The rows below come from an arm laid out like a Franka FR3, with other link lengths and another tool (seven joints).
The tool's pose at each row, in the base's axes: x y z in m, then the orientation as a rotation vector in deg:
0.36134 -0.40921 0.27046 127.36 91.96 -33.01
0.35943 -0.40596 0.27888 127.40 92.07 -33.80
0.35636 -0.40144 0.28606 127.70 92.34 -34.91
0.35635 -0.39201 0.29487 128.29 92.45 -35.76
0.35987 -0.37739 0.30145 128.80 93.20 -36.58
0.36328 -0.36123 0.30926 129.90 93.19 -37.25
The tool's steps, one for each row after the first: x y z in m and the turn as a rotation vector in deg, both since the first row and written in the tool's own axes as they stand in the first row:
-0.00217 -0.00251 -0.00861 0.48 -0.28 -0.19
-0.00299 -0.00655 -0.01663 1.36 -0.50 -0.46
0.00021 -0.00913 -0.02887 2.25 -0.50 -0.52
0.00976 -0.01000 -0.04219 3.23 -0.27 -1.00
0.01991 -0.01141 -0.05731 4.32 0.04 -0.83

